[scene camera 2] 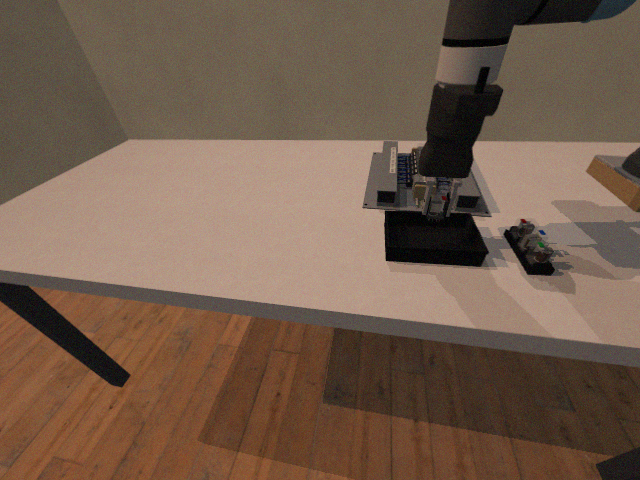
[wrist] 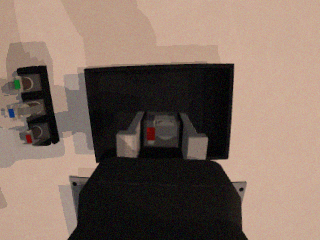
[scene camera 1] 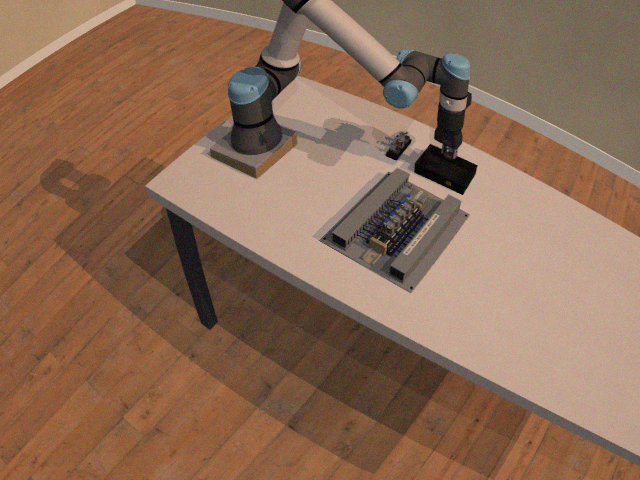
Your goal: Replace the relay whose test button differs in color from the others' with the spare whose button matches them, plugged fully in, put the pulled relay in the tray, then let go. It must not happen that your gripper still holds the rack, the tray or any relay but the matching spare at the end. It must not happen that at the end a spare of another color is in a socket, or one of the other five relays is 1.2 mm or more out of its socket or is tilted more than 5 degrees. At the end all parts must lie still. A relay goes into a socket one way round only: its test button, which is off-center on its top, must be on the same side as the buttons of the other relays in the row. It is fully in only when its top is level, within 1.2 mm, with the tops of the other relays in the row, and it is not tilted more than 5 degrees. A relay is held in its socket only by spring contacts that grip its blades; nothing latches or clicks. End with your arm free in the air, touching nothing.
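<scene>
There's a red-button relay in the pictures, plus a green-button relay and a black spare holder. You'd also see my gripper there, and it's visible in the wrist view and in scene camera 1.
</scene>
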